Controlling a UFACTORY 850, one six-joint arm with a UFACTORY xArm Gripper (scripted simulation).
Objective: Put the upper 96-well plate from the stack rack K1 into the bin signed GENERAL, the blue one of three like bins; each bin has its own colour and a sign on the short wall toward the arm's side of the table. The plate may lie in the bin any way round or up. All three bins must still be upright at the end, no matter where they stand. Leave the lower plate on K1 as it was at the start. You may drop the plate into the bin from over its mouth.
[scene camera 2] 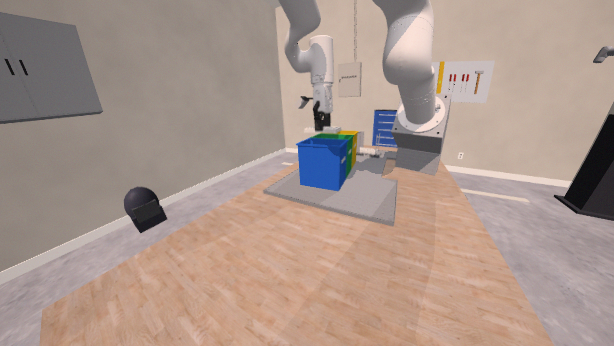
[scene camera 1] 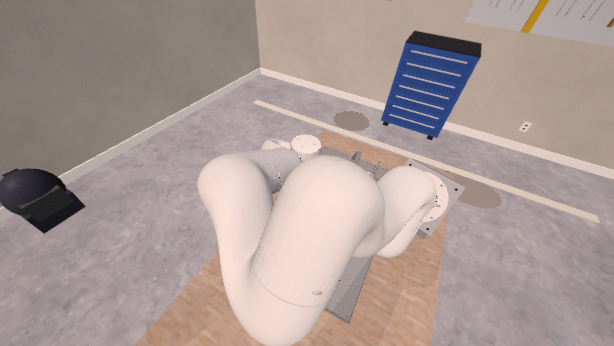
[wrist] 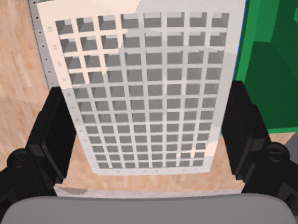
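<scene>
My gripper visible, in the wrist view as well. Blue bin visible too.
</scene>
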